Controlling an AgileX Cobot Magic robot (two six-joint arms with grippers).
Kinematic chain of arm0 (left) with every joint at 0, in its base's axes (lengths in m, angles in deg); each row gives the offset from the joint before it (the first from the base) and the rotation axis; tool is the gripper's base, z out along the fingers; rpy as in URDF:
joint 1: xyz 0 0 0.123 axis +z
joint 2: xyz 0 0 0 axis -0.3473 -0.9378 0
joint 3: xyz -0.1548 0.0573 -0.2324 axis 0.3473 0.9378 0
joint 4: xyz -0.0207 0.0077 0.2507 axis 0.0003 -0.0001 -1
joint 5: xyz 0 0 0 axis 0.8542 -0.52 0.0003
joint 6: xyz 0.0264 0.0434 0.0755 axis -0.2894 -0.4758 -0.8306
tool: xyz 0 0 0 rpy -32.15 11.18 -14.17
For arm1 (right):
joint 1: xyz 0 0 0.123 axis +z
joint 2: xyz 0 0 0 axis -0.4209 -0.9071 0
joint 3: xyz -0.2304 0.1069 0.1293 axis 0.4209 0.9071 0
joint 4: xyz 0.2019 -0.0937 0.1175 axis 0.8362 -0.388 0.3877
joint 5: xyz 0 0 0 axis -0.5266 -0.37 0.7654
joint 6: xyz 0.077 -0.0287 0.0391 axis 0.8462 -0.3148 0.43
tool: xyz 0 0 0 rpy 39.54 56.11 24.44
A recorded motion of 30 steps. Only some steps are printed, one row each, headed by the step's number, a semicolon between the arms.
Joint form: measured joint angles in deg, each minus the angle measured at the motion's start. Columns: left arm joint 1, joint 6, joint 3, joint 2, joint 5, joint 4; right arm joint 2, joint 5, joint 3, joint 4, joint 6, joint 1.
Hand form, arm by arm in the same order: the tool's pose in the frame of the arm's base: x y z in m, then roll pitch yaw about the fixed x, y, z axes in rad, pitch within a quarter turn. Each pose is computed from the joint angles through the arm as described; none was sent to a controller.
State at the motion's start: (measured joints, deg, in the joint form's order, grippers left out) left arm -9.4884 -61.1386 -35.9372 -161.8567 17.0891 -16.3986; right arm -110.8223 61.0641 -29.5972 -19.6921 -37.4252 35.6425
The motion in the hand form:
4: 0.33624 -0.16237 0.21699 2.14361 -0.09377 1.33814; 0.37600 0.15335 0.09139 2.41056 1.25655 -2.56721
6: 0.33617 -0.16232 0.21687 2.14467 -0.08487 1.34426; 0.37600 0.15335 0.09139 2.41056 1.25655 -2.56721
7: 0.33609 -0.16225 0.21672 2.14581 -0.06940 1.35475; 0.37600 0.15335 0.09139 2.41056 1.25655 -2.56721
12: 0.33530 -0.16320 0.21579 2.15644 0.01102 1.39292; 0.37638 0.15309 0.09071 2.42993 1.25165 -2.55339
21: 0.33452 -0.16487 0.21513 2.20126 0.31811 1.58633; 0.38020 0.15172 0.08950 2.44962 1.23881 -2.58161
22: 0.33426 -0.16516 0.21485 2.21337 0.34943 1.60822; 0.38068 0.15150 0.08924 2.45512 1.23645 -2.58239
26: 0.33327 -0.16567 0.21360 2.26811 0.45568 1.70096; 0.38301 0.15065 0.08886 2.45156 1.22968 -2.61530
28: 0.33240 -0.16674 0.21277 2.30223 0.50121 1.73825; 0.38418 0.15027 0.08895 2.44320 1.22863 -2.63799
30: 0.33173 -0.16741 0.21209 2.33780 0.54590 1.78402; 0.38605 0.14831 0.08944 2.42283 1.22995 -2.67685
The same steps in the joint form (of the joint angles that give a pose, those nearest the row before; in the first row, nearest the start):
4: 0.00 1.85 0.00 0.00 0.00 0.00; 0.00 0.00 0.00 0.00 0.00 0.00
6: 0.00 2.16 0.00 0.00 0.00 0.32; 0.00 0.00 0.00 0.00 0.00 0.00
7: 0.00 2.85 0.00 0.00 0.00 0.72; 0.00 0.00 0.00 0.00 0.00 0.00
12: 0.00 6.21 0.00 0.00 0.83 2.49; 0.00 -0.52 0.00 0.00 0.00 0.00
21: 0.00 26.03 0.00 0.00 2.04 3.36; 0.00 -2.52 0.00 1.96 0.02 0.00
22: 0.00 27.54 0.00 0.00 2.30 4.01; 0.00 -2.84 0.00 2.17 0.03 0.00
26: 0.00 31.95 0.00 0.00 2.90 7.52; 0.00 -3.86 0.00 3.53 0.13 0.00
28: 0.00 32.84 0.00 0.00 3.74 9.91; 0.00 -4.20 0.00 4.32 0.13 0.00
30: 0.00 34.11 0.00 0.00 4.29 12.11; 0.00 -4.34 0.00 5.28 0.13 -0.25

